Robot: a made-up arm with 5 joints.
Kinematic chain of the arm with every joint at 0, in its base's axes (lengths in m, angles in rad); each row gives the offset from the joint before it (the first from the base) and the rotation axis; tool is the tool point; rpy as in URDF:
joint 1: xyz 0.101 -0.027 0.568 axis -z
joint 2: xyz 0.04 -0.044 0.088 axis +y
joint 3: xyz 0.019 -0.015 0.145 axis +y
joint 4: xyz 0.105 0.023 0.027 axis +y
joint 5: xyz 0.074 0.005 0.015 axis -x
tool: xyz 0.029 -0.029 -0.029 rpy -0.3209 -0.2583 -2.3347
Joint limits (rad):
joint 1: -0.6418..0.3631
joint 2: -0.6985..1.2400
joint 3: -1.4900..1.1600
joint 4: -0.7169..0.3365
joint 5: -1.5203..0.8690
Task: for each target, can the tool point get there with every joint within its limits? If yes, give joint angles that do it. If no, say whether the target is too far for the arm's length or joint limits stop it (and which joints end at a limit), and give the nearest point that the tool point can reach.
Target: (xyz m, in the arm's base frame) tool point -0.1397 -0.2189 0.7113
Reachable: no: joint limits stop it (at a limit: joint 2, joint 3, joint 4, joint 5) | nearest point -0.0844 -0.1748 0.8554 | short by 0.161 m
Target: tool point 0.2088 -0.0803 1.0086
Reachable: yes | joints -0.0989 0.0203 -1.1442 -0.3564 0.1381
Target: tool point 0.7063 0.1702 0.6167
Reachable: no: too far | nearest point 0.4817 0.0970 0.6526 | short by 0.239 m
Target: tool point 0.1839 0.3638 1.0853
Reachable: no: too far | nearest point 0.2842 0.1055 0.9628 | short by 0.303 m
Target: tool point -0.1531 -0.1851 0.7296
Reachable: no: joint limits stop it (at a limit: joint 2, joint 3, joint 4, joint 5) | nearest point -0.1003 -0.1523 0.8554 | short by 0.140 m
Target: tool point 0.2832 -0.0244 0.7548
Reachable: yes | joints -0.0948 -0.5350 0.6392 0.1911 -1.1964
